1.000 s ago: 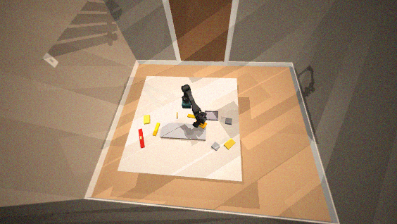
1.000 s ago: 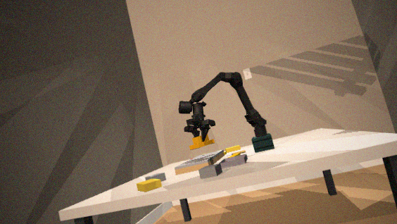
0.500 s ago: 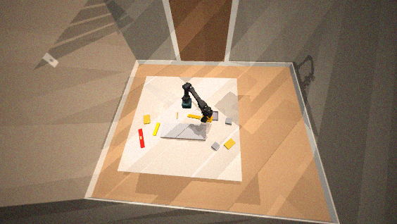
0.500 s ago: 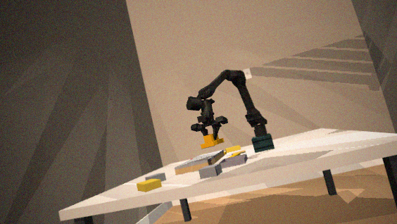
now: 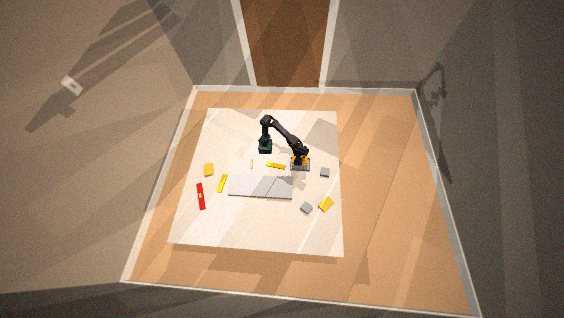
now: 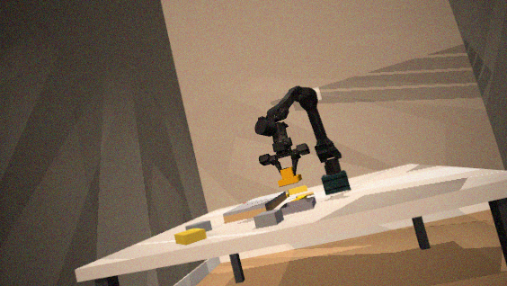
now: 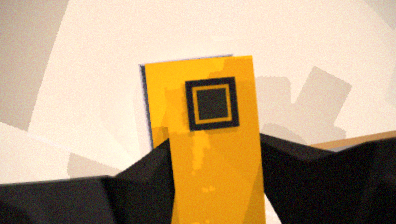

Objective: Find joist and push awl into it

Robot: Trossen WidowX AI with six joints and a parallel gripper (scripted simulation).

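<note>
My gripper tip is 11 cm above the grey tray and 1 cm past it. Round my gripper tip: stud finder 2 cm above, 1 cm to the left; then red bar 80 cm to the right, 32 cm ahead, 11 cm below; then awl 42 cm to the right, 11 cm below, 4 cm ahead.
</note>
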